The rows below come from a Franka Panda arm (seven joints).
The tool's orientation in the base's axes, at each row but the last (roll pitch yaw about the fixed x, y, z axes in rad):
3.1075 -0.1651 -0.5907
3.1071 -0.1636 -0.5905
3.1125 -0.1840 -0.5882
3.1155 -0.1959 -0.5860
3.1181 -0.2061 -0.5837
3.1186 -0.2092 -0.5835
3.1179 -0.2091 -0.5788
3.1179 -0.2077 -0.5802
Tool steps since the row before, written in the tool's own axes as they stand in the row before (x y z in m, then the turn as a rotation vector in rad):
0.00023 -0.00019 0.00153 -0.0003 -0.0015 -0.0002
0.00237 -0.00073 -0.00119 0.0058 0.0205 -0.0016
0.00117 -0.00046 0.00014 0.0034 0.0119 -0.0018
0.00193 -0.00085 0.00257 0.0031 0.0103 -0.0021
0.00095 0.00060 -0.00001 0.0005 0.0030 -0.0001
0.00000 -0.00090 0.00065 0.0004 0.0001 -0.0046
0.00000 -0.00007 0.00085 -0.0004 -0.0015 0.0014
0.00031 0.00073 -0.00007 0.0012 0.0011 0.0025
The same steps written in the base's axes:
0.00047 -0.00015 -0.00148 0.0006 0.0014 0.0001
0.00221 -0.00056 0.00153 -0.0069 -0.0199 0.0032
0.00123 -0.00027 0.00006 -0.0041 -0.0115 0.0027
0.00243 -0.00067 -0.00217 -0.0035 -0.0100 0.0029
0.00044 -0.00101 0.00022 -0.0013 -0.0028 0.0003
0.00060 0.00066 -0.00066 -0.0005 0.0003 0.0046
0.00018 -0.00005 -0.00083 0.0007 0.0013 -0.0015
-0.00016 -0.00077 0.00015 0.0008 -0.0019 -0.0022

